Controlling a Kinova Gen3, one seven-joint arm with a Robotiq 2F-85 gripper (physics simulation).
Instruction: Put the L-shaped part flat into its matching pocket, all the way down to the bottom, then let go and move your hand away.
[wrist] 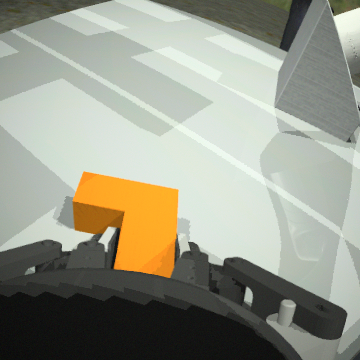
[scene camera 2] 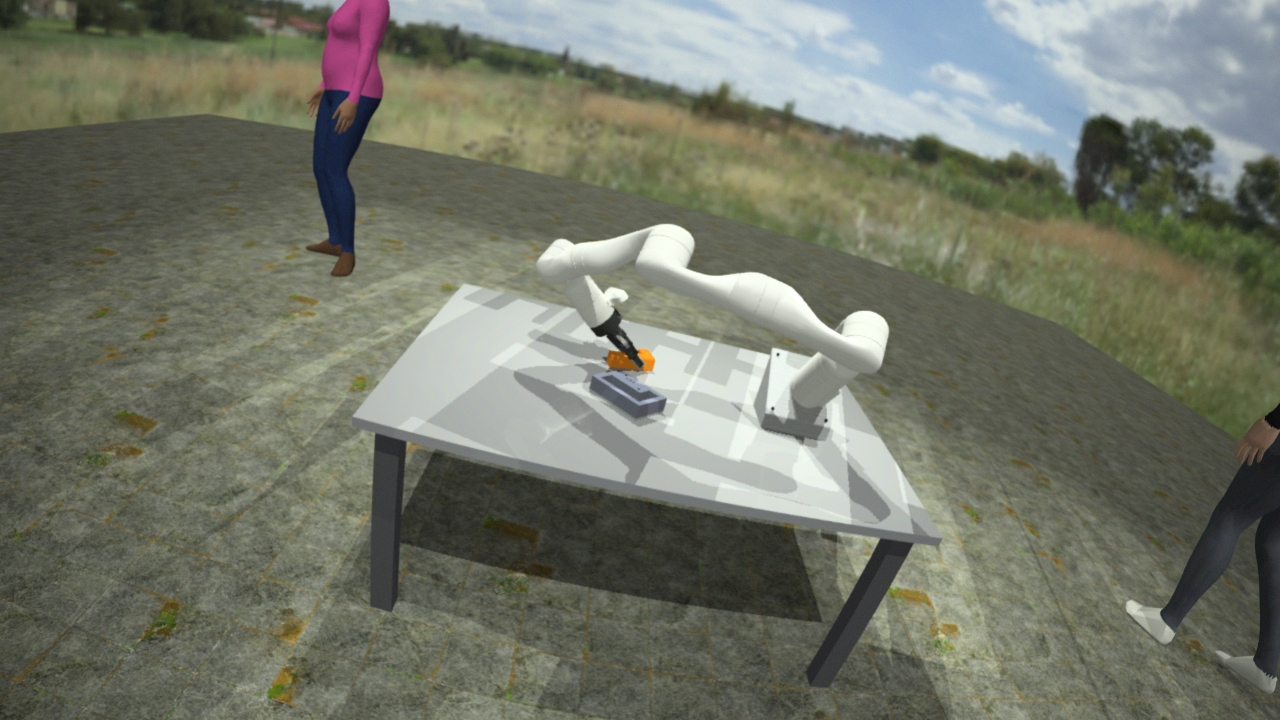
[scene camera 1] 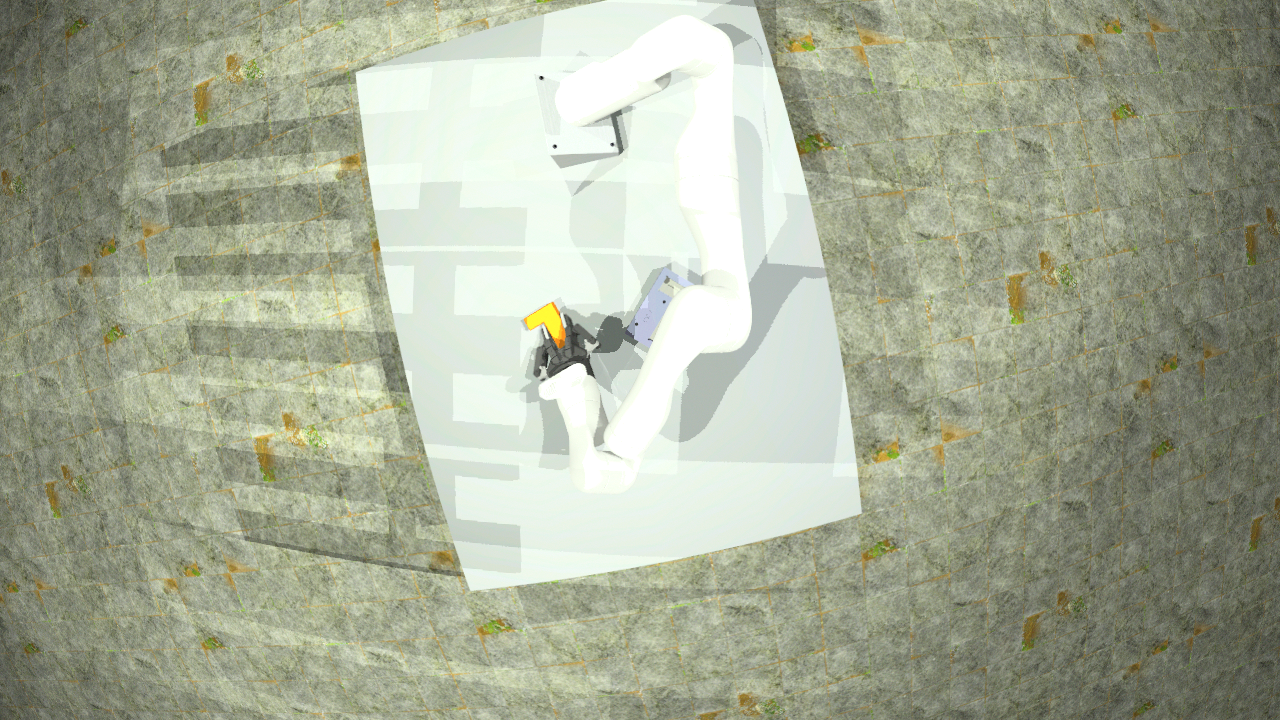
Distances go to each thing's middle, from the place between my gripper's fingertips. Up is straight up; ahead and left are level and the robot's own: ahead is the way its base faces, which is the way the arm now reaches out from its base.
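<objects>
The grey pocket block [scene camera 2: 635,399] is 210 mm to the left of my hand, 10 mm ahead of it and 10 mm above it. As for the orange L-shaped part [scene camera 1: 549,314], my hand is 10 mm to the left of it and 10 mm below it, and it is also 20 mm short of that part.
</objects>
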